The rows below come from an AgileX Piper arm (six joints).
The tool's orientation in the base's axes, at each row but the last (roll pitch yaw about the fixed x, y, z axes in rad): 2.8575 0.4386 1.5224; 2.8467 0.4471 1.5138; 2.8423 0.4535 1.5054; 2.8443 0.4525 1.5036; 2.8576 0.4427 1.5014; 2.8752 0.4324 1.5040; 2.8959 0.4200 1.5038; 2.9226 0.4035 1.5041; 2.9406 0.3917 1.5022; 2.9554 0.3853 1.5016; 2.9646 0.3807 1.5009; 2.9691 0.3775 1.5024
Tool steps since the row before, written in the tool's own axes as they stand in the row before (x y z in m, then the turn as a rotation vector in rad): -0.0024 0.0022 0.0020 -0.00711 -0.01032 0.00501; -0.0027 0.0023 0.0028 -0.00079 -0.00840 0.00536; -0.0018 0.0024 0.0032 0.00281 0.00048 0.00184; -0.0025 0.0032 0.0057 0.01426 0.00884 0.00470; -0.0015 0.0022 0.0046 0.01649 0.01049 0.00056; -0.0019 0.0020 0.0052 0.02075 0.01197 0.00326; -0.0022 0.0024 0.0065 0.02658 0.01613 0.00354; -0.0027 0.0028 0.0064 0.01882 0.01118 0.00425; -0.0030 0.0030 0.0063 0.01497 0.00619 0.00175; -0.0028 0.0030 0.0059 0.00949 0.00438 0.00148; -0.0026 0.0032 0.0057 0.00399 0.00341 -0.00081; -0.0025 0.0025 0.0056 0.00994 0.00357 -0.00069
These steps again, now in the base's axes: 0.0025 -0.0029 -0.0002 -0.00896 -0.00929 -0.00395; 0.0028 -0.0035 -0.0006 -0.00670 -0.00361 -0.00648; 0.0031 -0.0029 -0.0013 0.00112 0.00175 -0.00268; 0.0044 -0.0045 -0.0030 0.01061 0.01131 -0.00795; 0.0032 -0.0032 -0.0028 0.01131 0.01518 -0.00489; 0.0031 -0.0038 -0.0033 0.01364 0.01797 -0.00869; 0.0036 -0.0046 -0.0043 0.01811 0.02331 -0.01039; 0.0038 -0.0050 -0.0041 0.01292 0.01581 -0.00897; 0.0039 -0.0052 -0.0040 0.00734 0.01318 -0.00616; 0.0037 -0.0048 -0.0038 0.00516 0.00822 -0.00416; 0.0038 -0.0046 -0.0037 0.00350 0.00399 -0.00018; 0.0031 -0.0044 -0.0038 0.00405 0.00946 -0.00246
